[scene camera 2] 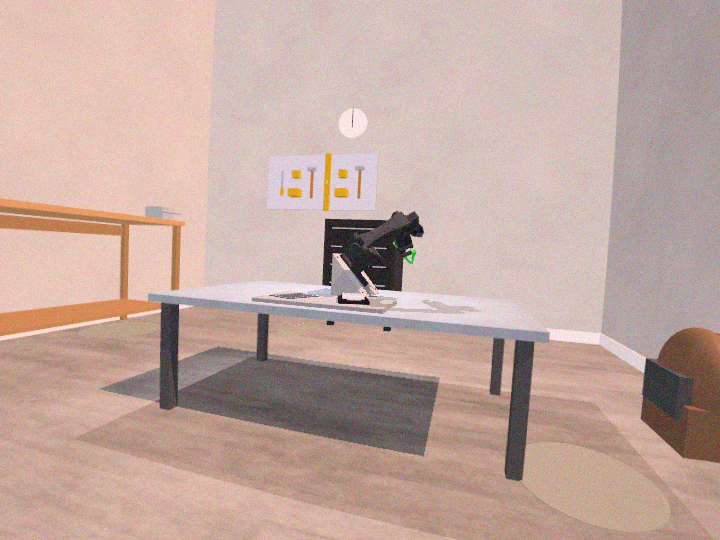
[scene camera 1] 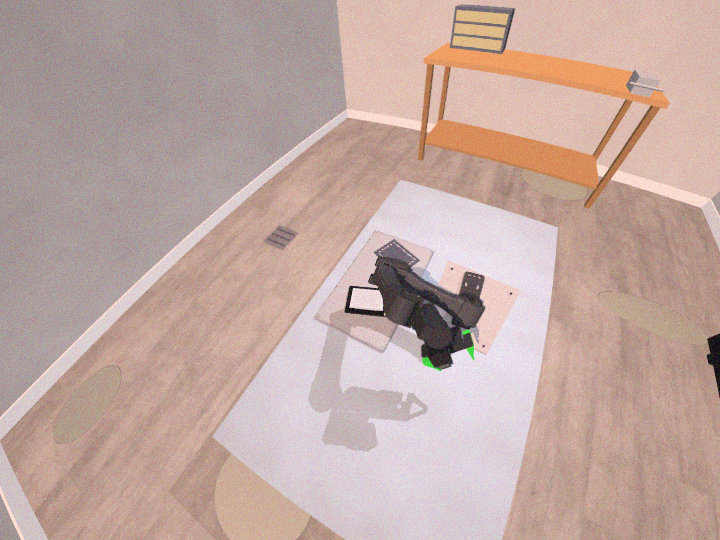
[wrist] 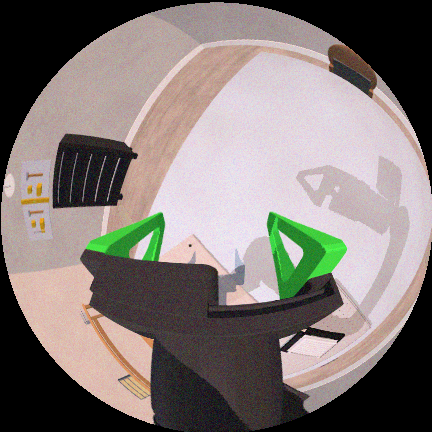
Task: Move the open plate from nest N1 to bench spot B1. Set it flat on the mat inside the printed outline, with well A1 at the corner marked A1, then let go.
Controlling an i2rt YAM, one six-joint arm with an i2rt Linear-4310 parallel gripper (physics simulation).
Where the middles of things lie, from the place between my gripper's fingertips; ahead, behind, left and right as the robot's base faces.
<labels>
My hand is 36 cm short of the plate (wrist: 308, 345), 18 cm to the left of it and 16 cm above it. From my hand the other things lie so: perforated mat (scene camera 1: 376, 330) 36 cm ahead, 28 cm to the right, 19 cm below.
</labels>
